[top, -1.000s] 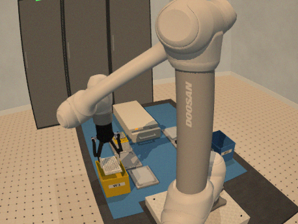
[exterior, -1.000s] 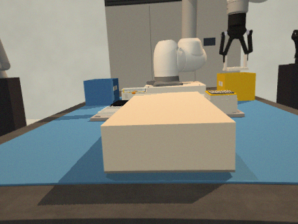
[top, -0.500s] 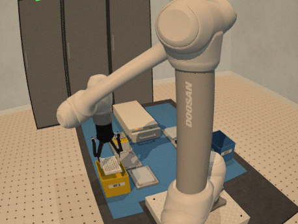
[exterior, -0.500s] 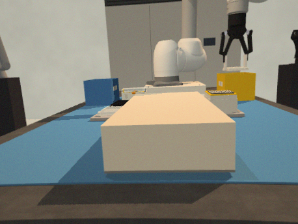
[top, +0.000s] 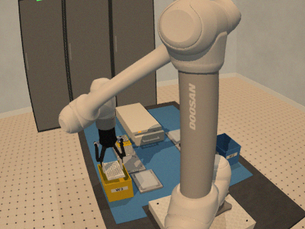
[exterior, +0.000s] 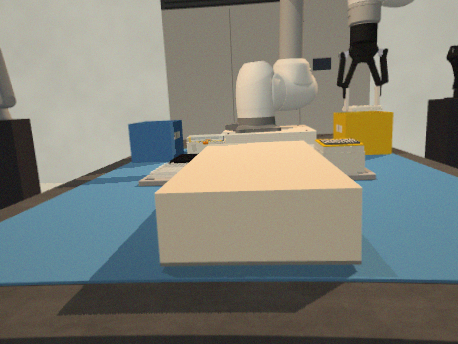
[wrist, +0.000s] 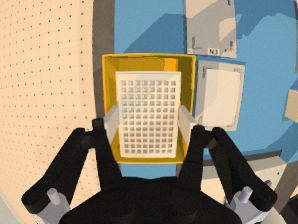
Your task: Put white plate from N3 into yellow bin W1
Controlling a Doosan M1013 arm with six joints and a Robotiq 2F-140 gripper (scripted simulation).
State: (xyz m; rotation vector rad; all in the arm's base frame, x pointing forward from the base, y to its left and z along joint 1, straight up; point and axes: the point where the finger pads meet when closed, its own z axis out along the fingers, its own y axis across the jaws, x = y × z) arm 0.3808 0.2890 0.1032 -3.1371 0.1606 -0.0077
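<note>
Right now my hand is 12 cm above the yellow bin W1. The rest, counted from my hand: white plate (2 cm below); flat tray (17 cm to the right, 14 cm below, 2 cm behind); yellow well plate (32 cm ahead, 18 cm to the right, 10 cm below).
</note>
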